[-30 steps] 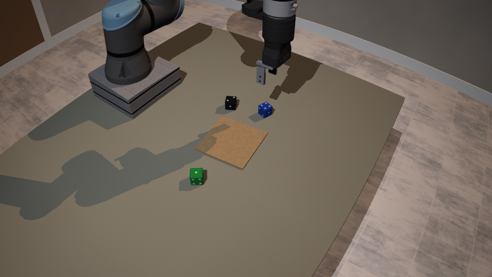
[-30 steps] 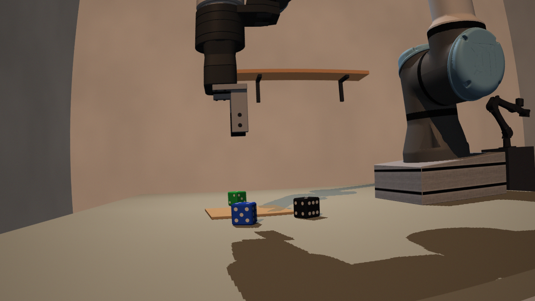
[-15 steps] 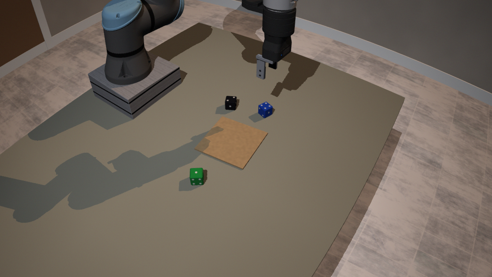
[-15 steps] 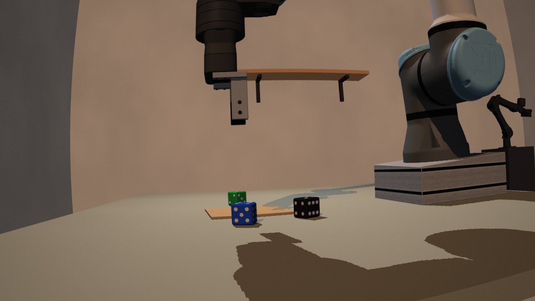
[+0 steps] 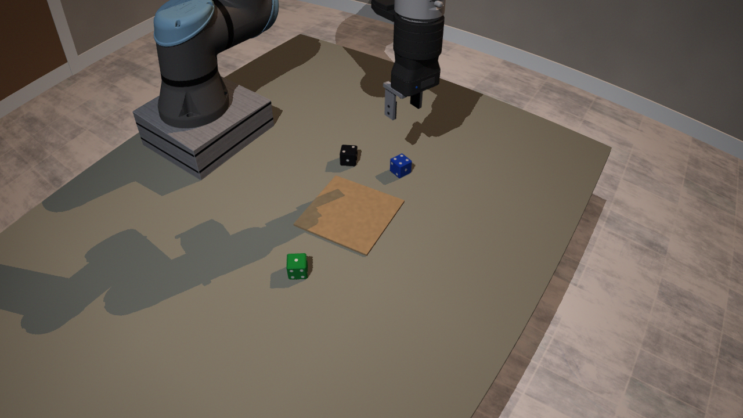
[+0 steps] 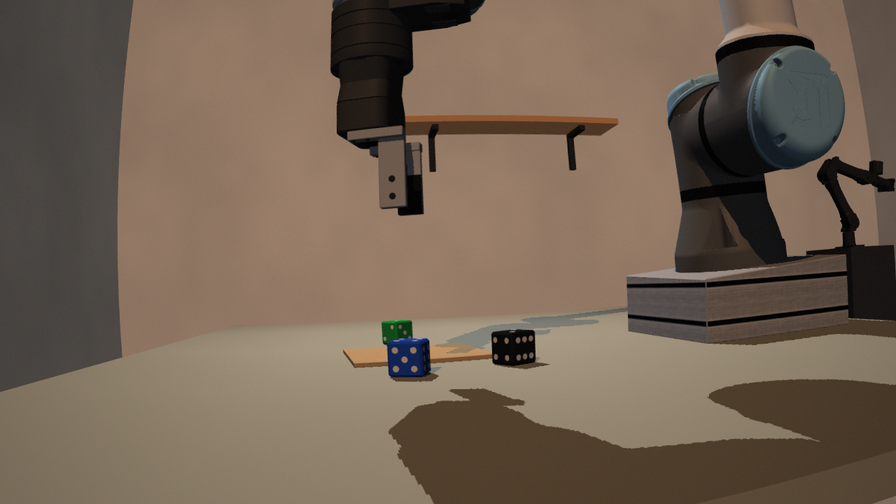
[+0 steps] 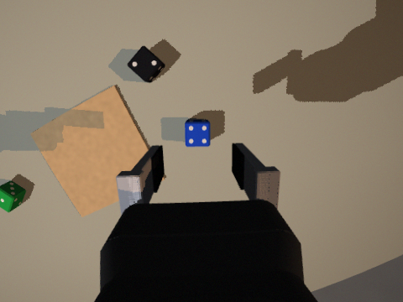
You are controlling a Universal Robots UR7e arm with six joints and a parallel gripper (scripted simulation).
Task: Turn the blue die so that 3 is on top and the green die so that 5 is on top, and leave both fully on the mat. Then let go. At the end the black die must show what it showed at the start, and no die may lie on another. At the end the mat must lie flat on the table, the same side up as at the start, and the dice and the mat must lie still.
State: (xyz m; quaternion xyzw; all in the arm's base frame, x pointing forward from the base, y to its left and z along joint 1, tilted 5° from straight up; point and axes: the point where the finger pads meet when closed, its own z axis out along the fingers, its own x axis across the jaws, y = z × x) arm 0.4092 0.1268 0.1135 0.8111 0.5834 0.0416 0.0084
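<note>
Right now the blue die is 140 mm below my hand. Round my hand: green die: 10 mm behind, 290 mm to the right, 140 mm below; then brown mat: 20 mm behind, 140 mm to the right, 150 mm below; then black die: 100 mm behind, 30 mm to the right, 140 mm below.
</note>
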